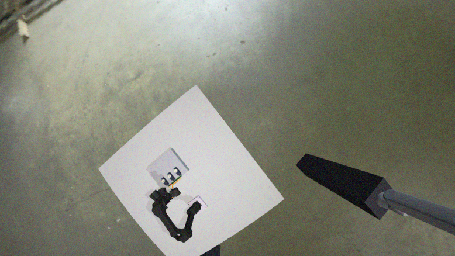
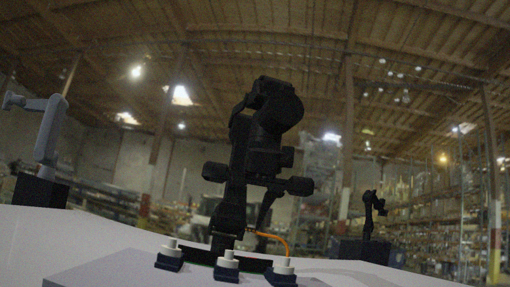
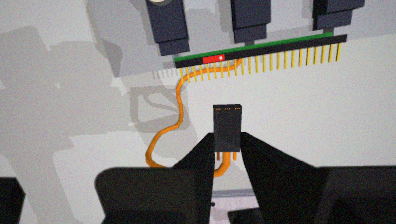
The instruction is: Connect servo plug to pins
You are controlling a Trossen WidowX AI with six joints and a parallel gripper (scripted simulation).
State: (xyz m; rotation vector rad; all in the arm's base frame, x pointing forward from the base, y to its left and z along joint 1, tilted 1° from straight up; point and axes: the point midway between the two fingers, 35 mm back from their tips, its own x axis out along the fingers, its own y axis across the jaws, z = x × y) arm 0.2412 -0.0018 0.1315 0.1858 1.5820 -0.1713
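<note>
Now: the red band 50 mm ahead of my gripper tip, 10 mm to the right of it and 40 mm below it. From my gripper tip the other things lie so: pale grey holder: 210 mm ahead, 60 mm to the right, 90 mm below.
</note>
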